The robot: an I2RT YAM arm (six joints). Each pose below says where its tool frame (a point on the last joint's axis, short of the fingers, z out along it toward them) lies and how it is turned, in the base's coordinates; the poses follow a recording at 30 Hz.
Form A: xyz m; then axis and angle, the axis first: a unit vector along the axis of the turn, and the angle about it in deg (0 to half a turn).
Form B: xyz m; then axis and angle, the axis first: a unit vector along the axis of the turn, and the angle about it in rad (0 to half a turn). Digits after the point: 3 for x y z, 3 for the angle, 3 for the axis.
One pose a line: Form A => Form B
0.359 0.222 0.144 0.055 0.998 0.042 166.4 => 0.359 0.222 0.144 0.055 0.998 0.042 2.904
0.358 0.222 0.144 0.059 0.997 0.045 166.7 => 0.358 0.222 0.144 0.059 0.997 0.045 2.909
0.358 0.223 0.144 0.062 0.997 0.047 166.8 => 0.358 0.223 0.144 0.062 0.997 0.047 2.911
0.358 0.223 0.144 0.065 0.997 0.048 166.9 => 0.358 0.223 0.144 0.065 0.997 0.048 2.913
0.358 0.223 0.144 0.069 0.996 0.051 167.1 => 0.358 0.223 0.144 0.069 0.996 0.051 2.916
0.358 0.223 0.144 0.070 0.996 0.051 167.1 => 0.358 0.223 0.144 0.070 0.996 0.051 2.916
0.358 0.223 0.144 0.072 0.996 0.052 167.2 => 0.358 0.223 0.144 0.072 0.996 0.052 2.918
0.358 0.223 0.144 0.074 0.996 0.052 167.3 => 0.358 0.223 0.144 0.074 0.996 0.052 2.920
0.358 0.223 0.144 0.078 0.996 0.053 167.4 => 0.358 0.223 0.144 0.078 0.996 0.053 2.922
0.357 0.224 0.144 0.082 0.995 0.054 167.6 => 0.357 0.224 0.144 0.082 0.995 0.054 2.925
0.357 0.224 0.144 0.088 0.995 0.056 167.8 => 0.357 0.224 0.144 0.088 0.995 0.056 2.929
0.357 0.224 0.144 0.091 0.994 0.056 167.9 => 0.357 0.224 0.144 0.091 0.994 0.056 2.930
